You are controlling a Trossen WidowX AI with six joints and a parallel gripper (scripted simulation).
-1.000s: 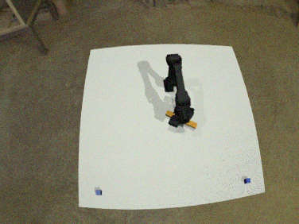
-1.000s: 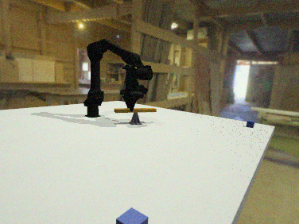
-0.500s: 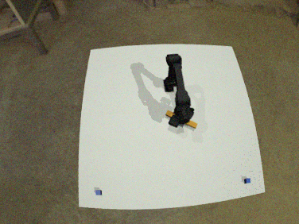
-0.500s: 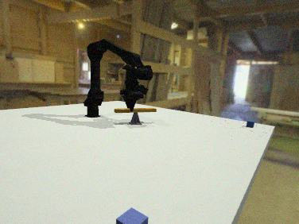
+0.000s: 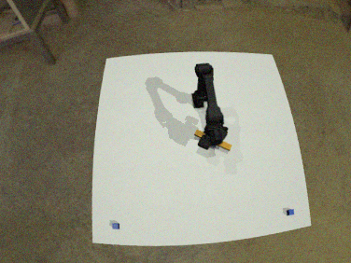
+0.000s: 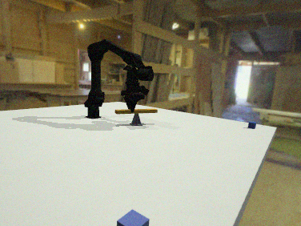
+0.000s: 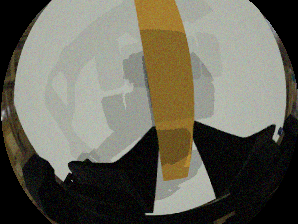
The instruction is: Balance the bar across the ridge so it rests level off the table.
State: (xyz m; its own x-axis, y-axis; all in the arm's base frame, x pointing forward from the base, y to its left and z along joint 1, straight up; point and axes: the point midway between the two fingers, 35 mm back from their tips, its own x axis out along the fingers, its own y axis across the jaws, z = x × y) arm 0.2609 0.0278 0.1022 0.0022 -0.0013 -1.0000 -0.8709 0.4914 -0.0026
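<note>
The orange bar is 30 mm to the left of my gripper tip and 10 mm ahead of it. From my gripper tip the other things lie so: blue cube (530 mm to the right, 480 mm ahead, 50 mm below).
</note>
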